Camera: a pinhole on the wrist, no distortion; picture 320 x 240 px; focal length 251.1 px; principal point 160.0 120.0 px. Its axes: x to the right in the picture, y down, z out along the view. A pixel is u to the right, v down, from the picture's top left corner.
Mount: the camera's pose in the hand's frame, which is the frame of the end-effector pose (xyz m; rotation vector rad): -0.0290 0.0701 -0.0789 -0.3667 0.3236 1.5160
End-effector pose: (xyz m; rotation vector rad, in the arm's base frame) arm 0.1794 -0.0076 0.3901 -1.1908 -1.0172 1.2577
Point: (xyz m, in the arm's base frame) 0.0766 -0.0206 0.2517
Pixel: 168 90
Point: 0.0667 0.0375 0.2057
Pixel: 213 21
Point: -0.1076 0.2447 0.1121
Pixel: outside the picture
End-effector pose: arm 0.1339 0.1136 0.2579 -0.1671 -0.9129 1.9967
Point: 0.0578 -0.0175 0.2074
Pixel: 140 179
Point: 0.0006 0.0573 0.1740
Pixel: 234 37
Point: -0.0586 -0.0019 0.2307
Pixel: 179 68
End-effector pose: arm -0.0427 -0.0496 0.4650 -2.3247 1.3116 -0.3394
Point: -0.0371 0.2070 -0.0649
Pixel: 74 191
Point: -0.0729 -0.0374 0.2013
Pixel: 112 110
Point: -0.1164 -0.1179 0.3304
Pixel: 179 40
